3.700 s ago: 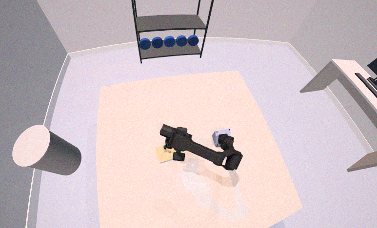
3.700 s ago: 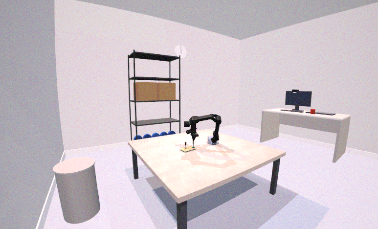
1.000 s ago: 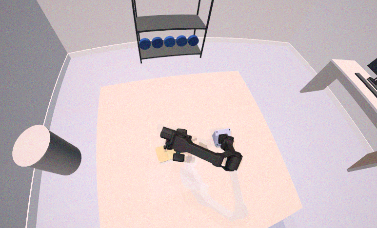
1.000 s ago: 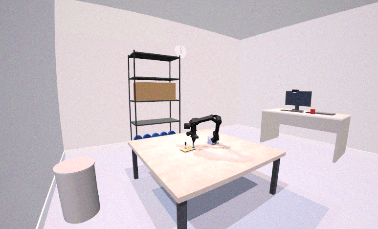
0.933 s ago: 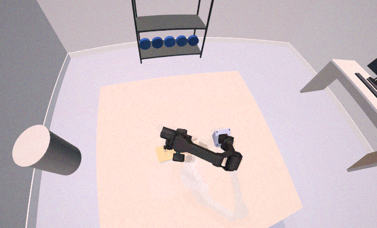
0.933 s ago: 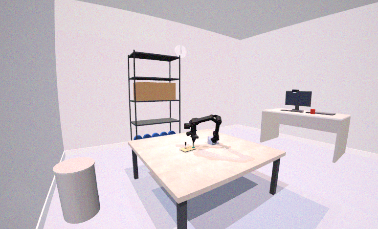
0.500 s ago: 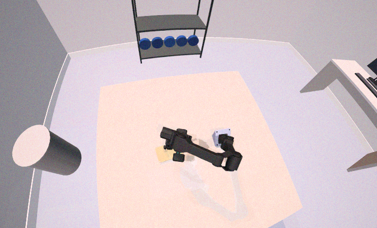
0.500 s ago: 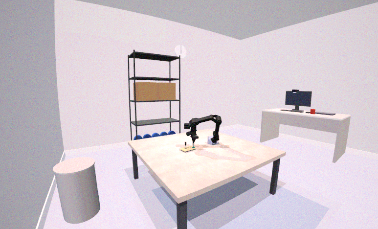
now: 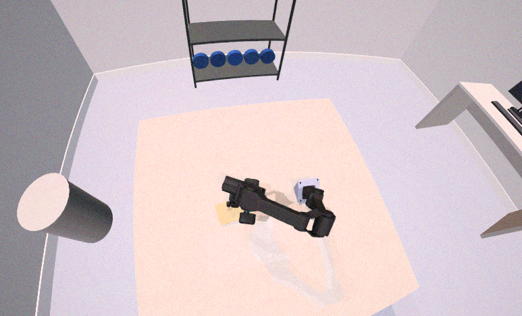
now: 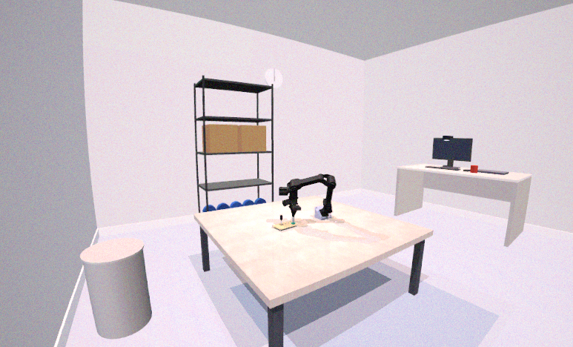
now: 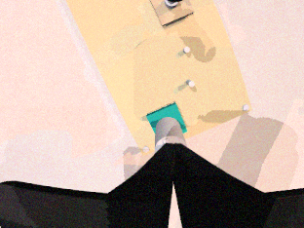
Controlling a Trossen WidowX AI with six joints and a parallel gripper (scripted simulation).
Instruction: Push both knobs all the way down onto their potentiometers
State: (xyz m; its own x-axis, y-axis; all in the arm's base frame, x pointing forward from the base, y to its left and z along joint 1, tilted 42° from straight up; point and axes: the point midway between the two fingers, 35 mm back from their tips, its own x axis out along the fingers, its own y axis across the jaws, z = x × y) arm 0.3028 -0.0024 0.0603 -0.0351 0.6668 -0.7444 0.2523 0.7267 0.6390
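The dark knob is 8 cm ahead of my gripper tip and 2 cm to the right of it.
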